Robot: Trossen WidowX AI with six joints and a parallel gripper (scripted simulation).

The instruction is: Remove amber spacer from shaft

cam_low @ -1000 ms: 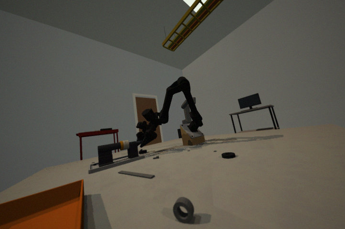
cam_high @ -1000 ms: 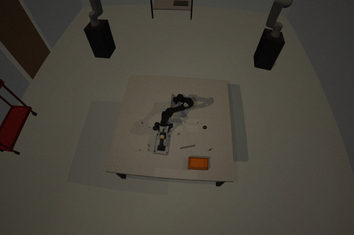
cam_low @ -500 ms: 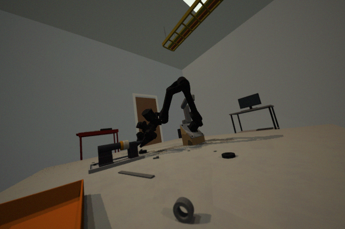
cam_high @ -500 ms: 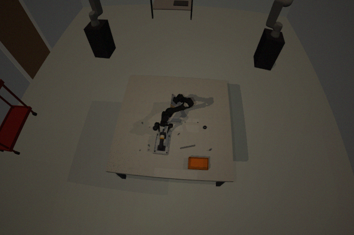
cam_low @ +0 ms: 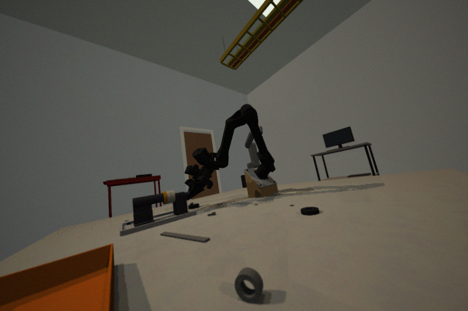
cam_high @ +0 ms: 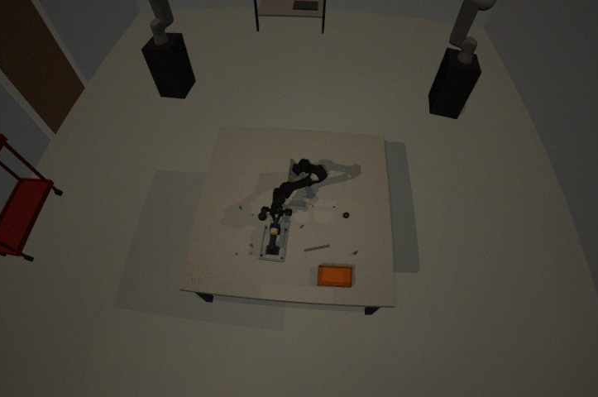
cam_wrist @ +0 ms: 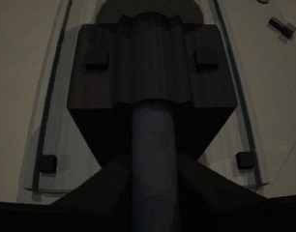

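My gripper tip is now 60 mm short of the pale spacer, 20 mm below it and 10 mm to the right of it. The rest, counted from my gripper tip: amber spacer (80 mm ahead, 20 mm above, 10 mm to the left); then white spacer (70 mm ahead, 20 mm above, 10 mm to the left); then shaft (40 mm ahead, 20 mm above).
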